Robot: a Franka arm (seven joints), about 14 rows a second.
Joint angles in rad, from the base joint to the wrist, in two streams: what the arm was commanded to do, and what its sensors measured. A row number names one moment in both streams.
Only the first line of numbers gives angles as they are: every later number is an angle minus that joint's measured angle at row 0.
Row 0, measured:
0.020, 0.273, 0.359, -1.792, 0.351, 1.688, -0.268
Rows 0 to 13, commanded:
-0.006, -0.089, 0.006, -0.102, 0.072, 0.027, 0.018
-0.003, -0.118, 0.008, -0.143, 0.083, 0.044, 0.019
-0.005, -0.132, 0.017, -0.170, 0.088, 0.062, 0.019
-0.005, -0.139, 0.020, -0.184, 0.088, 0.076, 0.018
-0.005, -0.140, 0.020, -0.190, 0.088, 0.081, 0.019
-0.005, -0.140, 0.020, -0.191, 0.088, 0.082, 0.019
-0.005, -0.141, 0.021, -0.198, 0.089, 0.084, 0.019
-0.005, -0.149, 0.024, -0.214, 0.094, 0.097, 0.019
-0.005, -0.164, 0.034, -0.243, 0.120, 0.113, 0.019
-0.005, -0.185, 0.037, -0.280, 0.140, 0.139, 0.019
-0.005, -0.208, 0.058, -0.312, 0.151, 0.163, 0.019
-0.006, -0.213, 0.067, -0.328, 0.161, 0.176, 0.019
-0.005, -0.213, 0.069, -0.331, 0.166, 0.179, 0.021
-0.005, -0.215, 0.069, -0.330, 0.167, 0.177, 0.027
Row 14, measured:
-0.002, -0.167, 0.058, -0.260, 0.151, 0.150, 0.010
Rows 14 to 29, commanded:
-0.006, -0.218, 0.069, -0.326, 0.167, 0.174, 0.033
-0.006, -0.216, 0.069, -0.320, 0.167, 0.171, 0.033
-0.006, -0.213, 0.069, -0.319, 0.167, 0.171, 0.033
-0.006, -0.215, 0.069, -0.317, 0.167, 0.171, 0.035
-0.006, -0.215, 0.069, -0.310, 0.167, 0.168, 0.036
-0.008, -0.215, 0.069, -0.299, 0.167, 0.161, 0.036
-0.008, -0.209, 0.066, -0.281, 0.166, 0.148, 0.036
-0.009, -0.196, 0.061, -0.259, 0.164, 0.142, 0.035
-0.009, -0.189, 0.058, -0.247, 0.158, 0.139, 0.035
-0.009, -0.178, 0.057, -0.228, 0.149, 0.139, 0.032
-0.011, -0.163, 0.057, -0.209, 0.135, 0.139, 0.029
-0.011, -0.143, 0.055, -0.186, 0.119, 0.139, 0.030
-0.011, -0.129, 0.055, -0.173, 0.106, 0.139, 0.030
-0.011, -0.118, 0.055, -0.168, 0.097, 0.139, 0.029
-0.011, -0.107, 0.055, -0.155, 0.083, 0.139, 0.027
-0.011, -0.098, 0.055, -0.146, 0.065, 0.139, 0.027
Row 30, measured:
-0.013, -0.147, 0.054, -0.199, 0.107, 0.155, 0.022
